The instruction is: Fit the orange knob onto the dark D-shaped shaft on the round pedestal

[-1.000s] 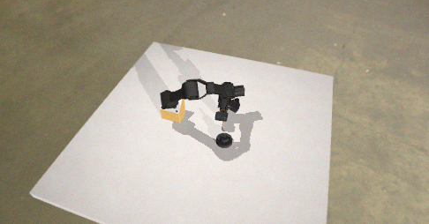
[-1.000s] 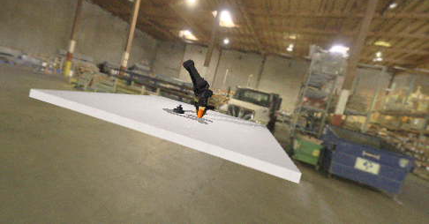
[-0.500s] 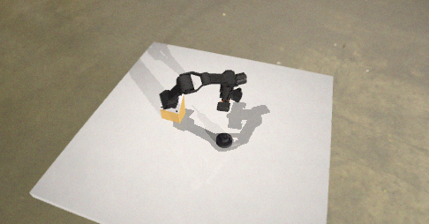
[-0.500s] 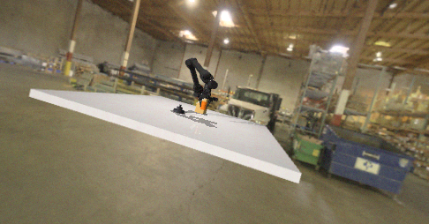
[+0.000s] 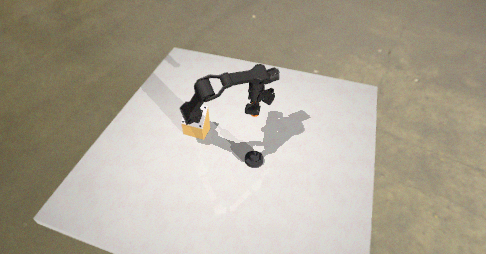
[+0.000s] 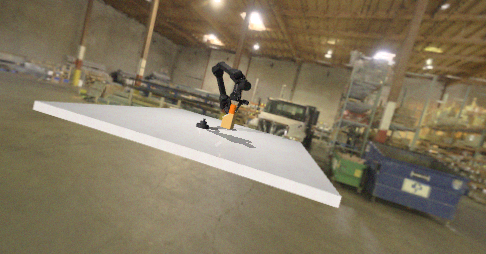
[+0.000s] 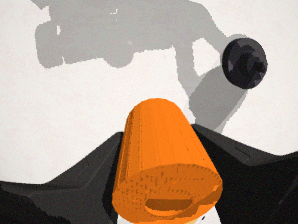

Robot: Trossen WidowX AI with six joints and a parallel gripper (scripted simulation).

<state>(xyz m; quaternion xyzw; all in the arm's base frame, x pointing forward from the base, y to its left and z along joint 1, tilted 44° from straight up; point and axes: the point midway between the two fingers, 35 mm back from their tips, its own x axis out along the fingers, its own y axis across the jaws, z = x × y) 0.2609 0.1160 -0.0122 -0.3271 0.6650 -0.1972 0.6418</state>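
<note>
Right now my gripper tip is 60 mm short of the round pedestal, 150 mm to the left of it and 120 mm above it. From my gripper tip the other things lie so: orange knob: 20 mm above.
</note>
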